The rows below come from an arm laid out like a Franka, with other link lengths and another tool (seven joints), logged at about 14 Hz.
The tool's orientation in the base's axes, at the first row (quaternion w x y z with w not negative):
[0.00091 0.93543 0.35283 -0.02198]
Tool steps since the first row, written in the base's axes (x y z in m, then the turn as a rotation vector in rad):
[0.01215 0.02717 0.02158 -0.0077 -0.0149 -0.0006]
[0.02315 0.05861 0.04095 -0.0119 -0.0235 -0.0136]
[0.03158 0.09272 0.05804 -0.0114 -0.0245 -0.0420]
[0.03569 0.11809 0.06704 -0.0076 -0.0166 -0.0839]
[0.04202 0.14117 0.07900 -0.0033 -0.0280 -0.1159]
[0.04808 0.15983 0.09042 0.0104 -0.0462 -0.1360]
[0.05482 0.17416 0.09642 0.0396 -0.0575 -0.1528]
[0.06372 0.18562 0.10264 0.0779 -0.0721 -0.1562]
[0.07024 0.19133 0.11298 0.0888 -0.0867 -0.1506]
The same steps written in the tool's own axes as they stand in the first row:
[0.02615 -0.01268 -0.02252 -0.0156 0.0061 0.0012]
[0.05434 -0.02930 -0.04286 -0.0239 0.0100 0.0145]
[0.08246 -0.04959 -0.06086 -0.0230 0.0115 0.0428]
[0.10192 -0.06605 -0.07045 -0.0132 0.0086 0.0844]
[0.12140 -0.07937 -0.08305 -0.0161 0.0205 0.1164]
[0.13778 -0.08954 -0.09503 -0.0170 0.0434 0.1362]
[0.15205 -0.09594 -0.10154 -0.0019 0.0714 0.1520]
[0.16603 -0.09876 -0.10832 0.0174 0.1077 0.1541]
[0.17425 -0.09889 -0.11901 0.0157 0.1258 0.1484]

